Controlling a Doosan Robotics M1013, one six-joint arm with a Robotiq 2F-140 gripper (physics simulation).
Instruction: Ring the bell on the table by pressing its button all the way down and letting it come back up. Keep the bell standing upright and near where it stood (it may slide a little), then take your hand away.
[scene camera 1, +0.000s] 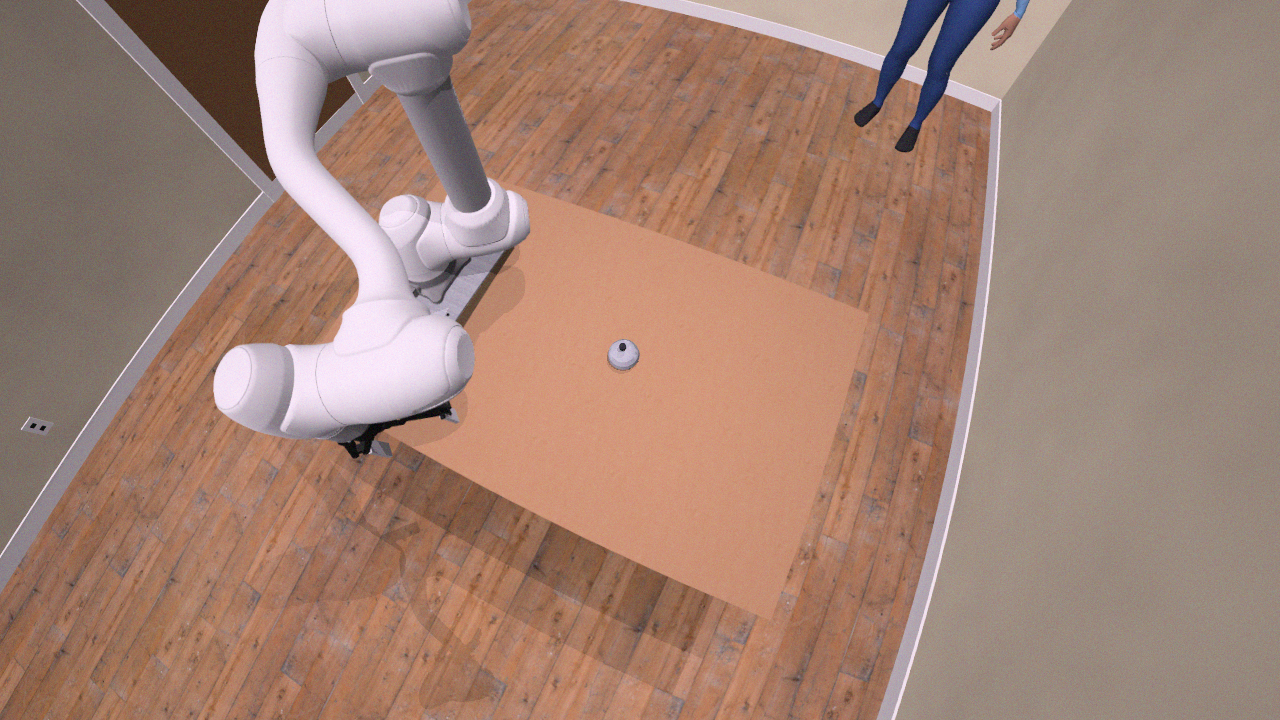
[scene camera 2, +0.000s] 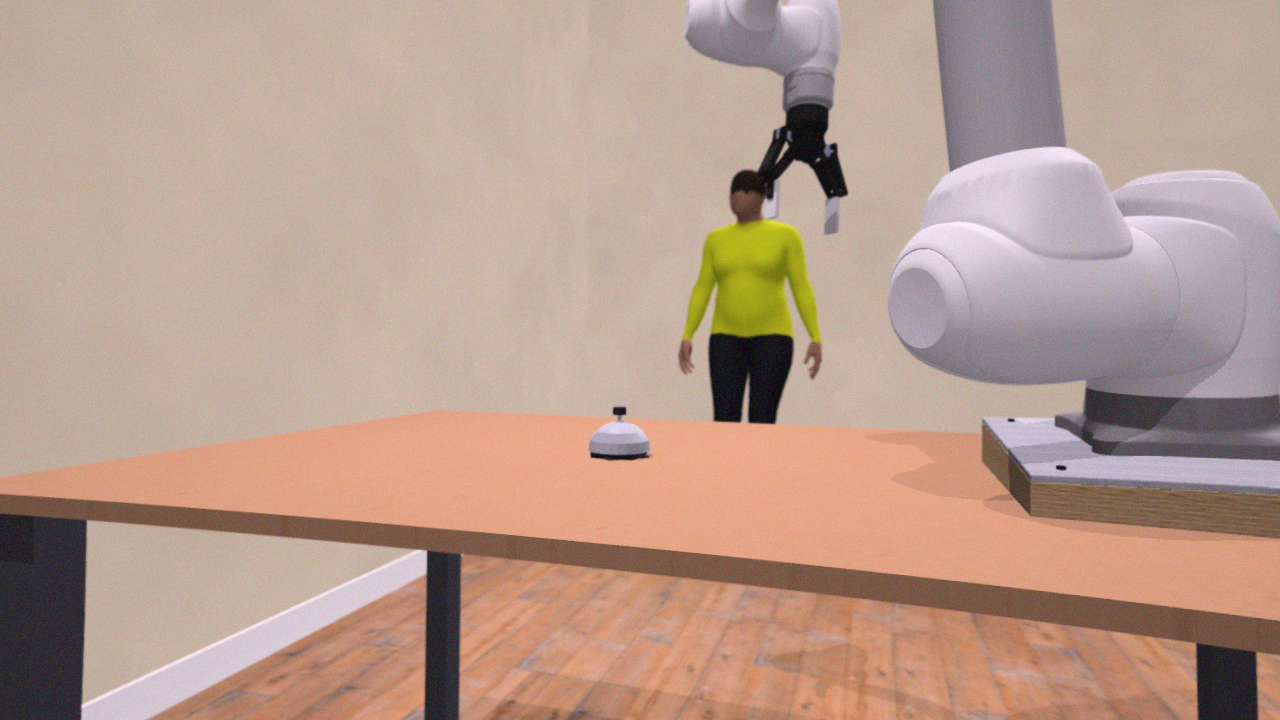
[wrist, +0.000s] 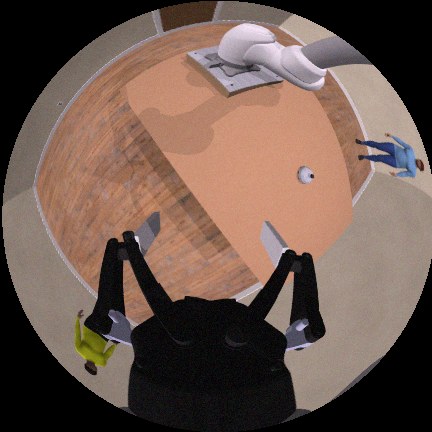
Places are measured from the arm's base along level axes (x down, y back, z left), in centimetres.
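Pixels of known places: gripper, fingertip midpoint: (scene camera 1: 421, 433) (scene camera 2: 802, 226) (wrist: 210, 225); arm's base, link origin: (scene camera 1: 431, 271) (scene camera 2: 1174, 440) (wrist: 232, 61).
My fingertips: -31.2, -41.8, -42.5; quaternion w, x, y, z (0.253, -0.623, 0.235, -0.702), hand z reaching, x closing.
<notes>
Ahead of a thing's pixels: the offset from my fingertips to its middle, as dx, dy, dz. Level surfaces: height alone.
A silver-white dome bell @(+33.2, -20.4, +41.7) (scene camera 1: 622, 356) (scene camera 2: 618, 440) (wrist: 304, 175) stands upright on the brown table @(dx +36.5) (scene camera 1: 716, 447) (scene camera 2: 313, 492) (wrist: 240, 150). Its small black button @(+30.4, -20.4, +41.7) (scene camera 1: 622, 346) (scene camera 2: 619, 411) (wrist: 311, 176) sticks up on a short stem at the top. My gripper (scene camera 2: 802, 220) (wrist: 210, 225) is open and empty, with its fingers wide apart. It hangs high above the table's height, well away from the bell, near the table's edge. In the first scene view the arm's wrist hides most of the gripper.
The arm's base stands on a mounting plate (scene camera 1: 469, 284) (scene camera 2: 1127, 474) (wrist: 232, 87) at one side of the table. A person in yellow (scene camera 2: 750, 277) (wrist: 92, 347) and a person in blue (scene camera 1: 935, 53) (wrist: 395, 155) stand away from the table.
</notes>
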